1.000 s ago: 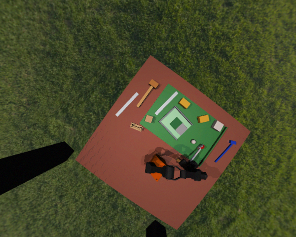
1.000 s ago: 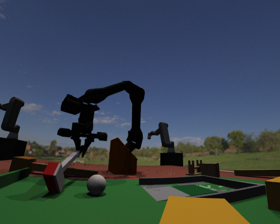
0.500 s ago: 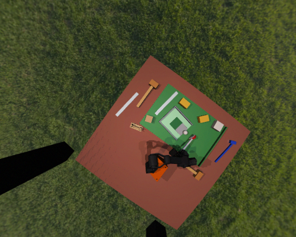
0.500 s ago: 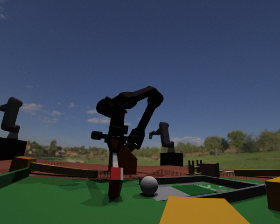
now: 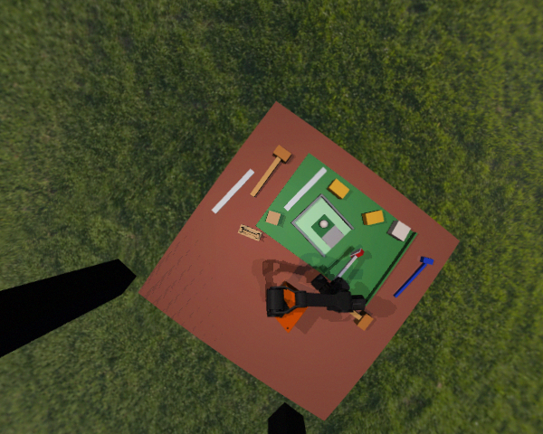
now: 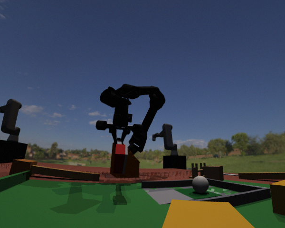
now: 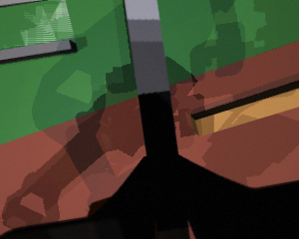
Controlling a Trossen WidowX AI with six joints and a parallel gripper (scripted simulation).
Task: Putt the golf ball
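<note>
Now: gripper tip 12 cm short of the red putter and 1 cm to the left of it. The rest, counted from my gripper tip: brown block 9 cm ahead, 40 cm to the left, 9 cm below; white golf ball 23 cm ahead, 18 cm to the left, 9 cm below; green mat 26 cm ahead, 10 cm to the left, 12 cm below.
</note>
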